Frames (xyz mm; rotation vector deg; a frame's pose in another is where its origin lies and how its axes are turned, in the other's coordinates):
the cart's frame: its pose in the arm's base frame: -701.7 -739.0 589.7 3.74 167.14 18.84
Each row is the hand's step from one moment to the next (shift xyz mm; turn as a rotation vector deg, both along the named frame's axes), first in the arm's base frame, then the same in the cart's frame.
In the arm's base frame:
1: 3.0 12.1 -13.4 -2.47 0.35 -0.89
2: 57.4 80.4 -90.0 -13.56 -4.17 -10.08
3: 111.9 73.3 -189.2 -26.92 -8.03 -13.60
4: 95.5 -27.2 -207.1 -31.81 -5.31 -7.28
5: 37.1 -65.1 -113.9 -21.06 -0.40 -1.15
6: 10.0 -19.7 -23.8 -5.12 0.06 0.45
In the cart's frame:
1: 0.5 8.8 16.0 2.61 0.09 0.41
2: -33.0 59.3 115.1 14.98 -6.61 5.91
3: -67.2 31.2 219.5 28.48 -11.44 5.66
4: -54.3 -71.0 211.6 32.20 -7.47 -0.80
5: -18.1 -88.2 102.3 20.80 -1.09 -3.36
6: -6.4 -24.3 20.5 4.92 0.05 -1.48

